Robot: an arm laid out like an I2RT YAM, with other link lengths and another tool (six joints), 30 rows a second.
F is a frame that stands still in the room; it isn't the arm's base.
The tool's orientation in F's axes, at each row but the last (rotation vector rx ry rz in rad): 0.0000 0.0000 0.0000; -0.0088 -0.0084 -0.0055; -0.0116 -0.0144 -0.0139; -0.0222 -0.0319 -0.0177; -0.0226 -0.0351 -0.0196; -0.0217 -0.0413 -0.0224; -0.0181 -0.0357 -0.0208
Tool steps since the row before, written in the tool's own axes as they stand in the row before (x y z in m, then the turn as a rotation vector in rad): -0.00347 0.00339 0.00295 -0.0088 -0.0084 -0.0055; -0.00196 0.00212 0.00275 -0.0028 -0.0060 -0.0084; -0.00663 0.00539 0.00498 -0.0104 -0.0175 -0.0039; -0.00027 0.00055 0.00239 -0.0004 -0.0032 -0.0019; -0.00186 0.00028 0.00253 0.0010 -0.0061 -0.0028; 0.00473 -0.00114 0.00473 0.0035 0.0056 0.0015; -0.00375 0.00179 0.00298 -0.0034 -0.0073 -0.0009
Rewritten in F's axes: -0.00347 0.00339 0.00295 -0.0088 -0.0084 -0.0055; -0.00197 0.00215 0.00271 -0.0028 -0.0061 -0.0084; -0.00662 0.00554 0.00482 -0.0106 -0.0174 -0.0038; -0.00034 0.00061 0.00237 -0.0004 -0.0032 -0.0018; -0.00194 0.00037 0.00246 0.0010 -0.0062 -0.0026; 0.00450 -0.00114 0.00495 0.0036 0.0056 0.0015; -0.00381 0.00192 0.00281 -0.0035 -0.0072 -0.0009
